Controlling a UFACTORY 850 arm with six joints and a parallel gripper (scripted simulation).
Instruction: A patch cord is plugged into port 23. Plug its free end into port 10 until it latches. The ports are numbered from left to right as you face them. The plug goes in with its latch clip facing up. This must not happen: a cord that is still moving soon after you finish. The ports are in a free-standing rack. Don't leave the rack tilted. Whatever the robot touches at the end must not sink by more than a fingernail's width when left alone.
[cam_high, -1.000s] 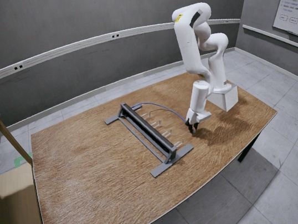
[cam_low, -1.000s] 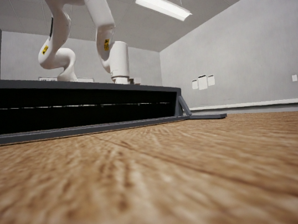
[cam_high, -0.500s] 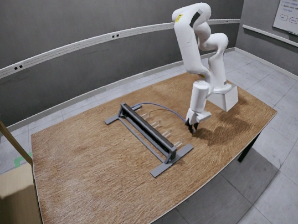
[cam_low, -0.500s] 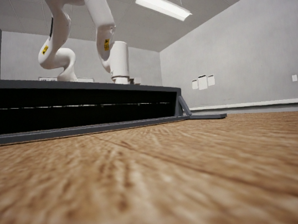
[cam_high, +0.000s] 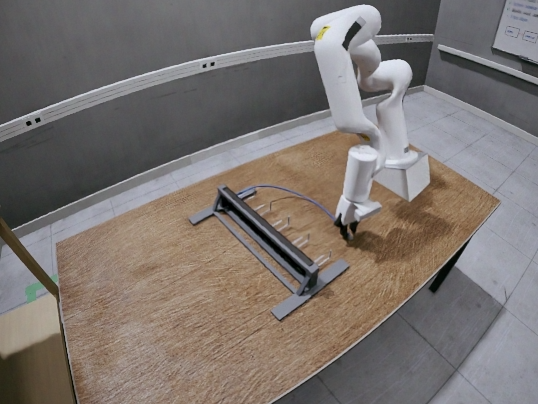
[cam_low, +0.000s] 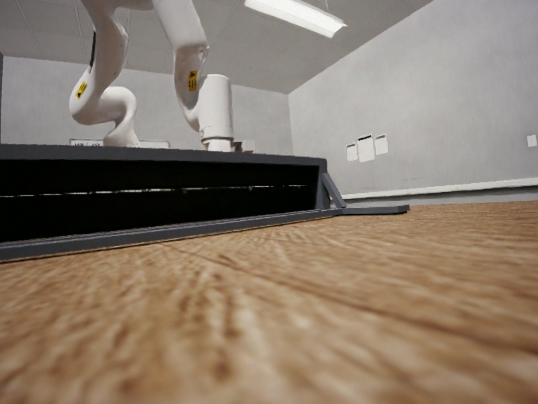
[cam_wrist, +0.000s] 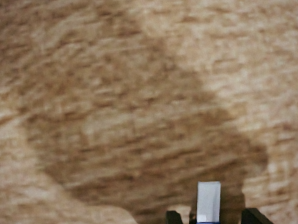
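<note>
The plug is 30 mm below my hand and 20 mm to the left of it.
</note>
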